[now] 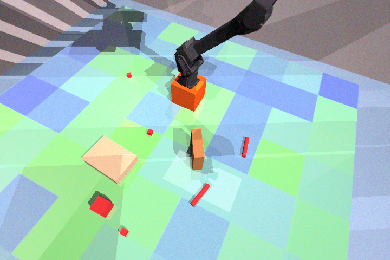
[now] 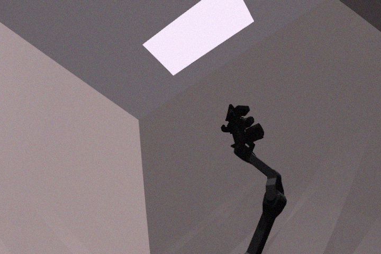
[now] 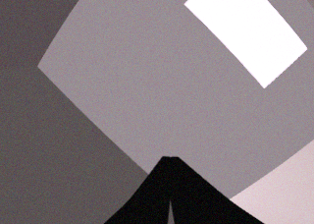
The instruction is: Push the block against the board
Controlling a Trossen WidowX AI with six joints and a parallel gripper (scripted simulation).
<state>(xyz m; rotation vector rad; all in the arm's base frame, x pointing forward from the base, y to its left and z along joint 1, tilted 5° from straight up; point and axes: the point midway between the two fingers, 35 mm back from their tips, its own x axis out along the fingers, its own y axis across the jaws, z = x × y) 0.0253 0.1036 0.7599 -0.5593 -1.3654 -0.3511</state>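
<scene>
My gripper tip is 22 cm short of the orange square block, 2 cm to the right of it and 84 cm above it. Round my gripper tip: pale beige board 39 cm ahead, 20 cm to the right, 87 cm below.
</scene>
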